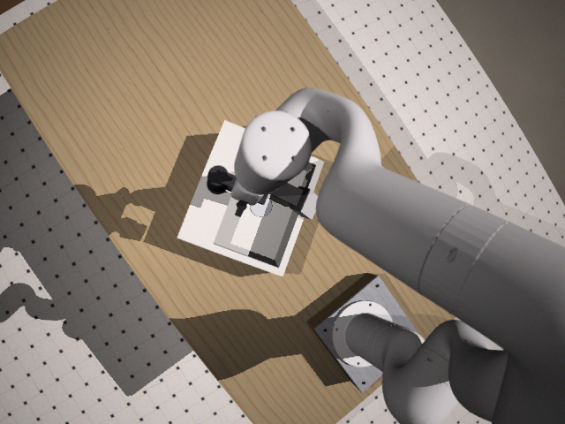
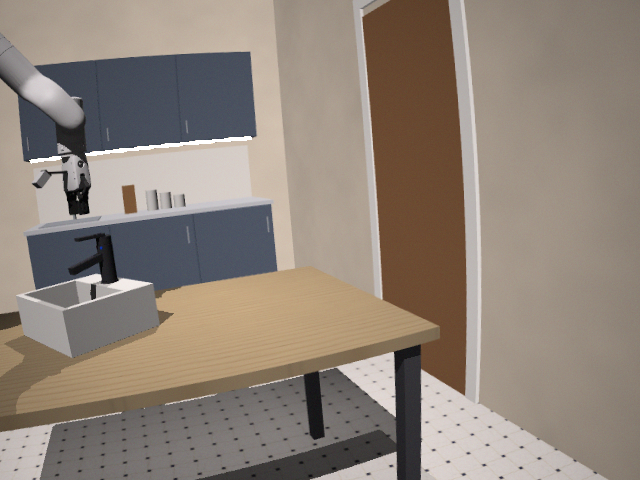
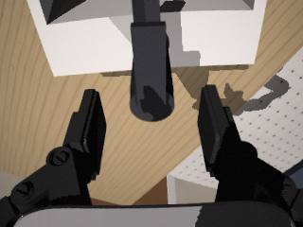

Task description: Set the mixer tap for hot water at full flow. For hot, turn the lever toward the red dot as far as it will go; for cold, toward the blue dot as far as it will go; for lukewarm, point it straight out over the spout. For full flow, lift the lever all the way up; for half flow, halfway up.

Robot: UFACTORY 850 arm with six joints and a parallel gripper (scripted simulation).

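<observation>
Right now my hand is 2 cm short of the black lever, 1 cm to the right of it and 9 cm above it. From my hand the other things lie so: white sink basin 4 cm behind, 3 cm to the right, 32 cm below.
</observation>
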